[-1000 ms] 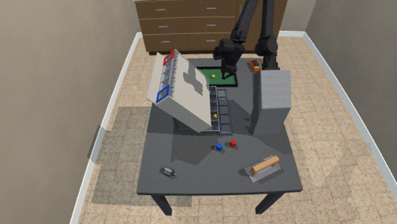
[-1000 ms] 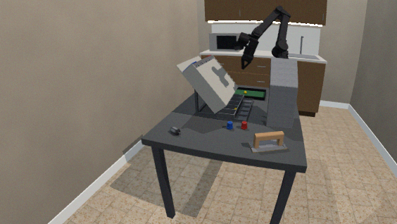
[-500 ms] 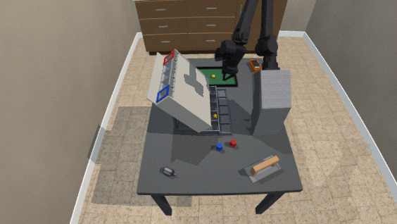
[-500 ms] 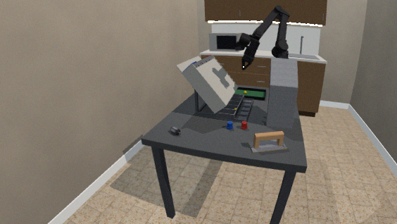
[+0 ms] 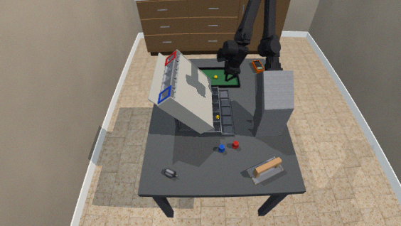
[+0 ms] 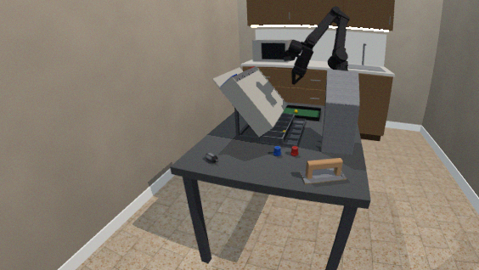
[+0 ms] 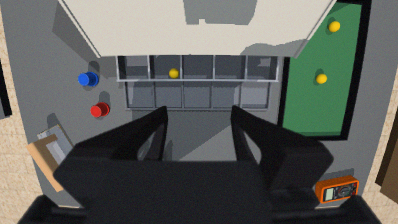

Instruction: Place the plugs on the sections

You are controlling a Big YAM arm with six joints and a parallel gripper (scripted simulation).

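Right now the red plug is 80 mm behind my hand, 260 mm to the left of it and 280 mm below it. Round my hand: blue plug 290 mm to the left, 280 mm below; then beige cover 170 mm ahead, 20 mm to the left, 90 mm below; then green marble tray 80 mm ahead, 320 mm to the right, 290 mm below.
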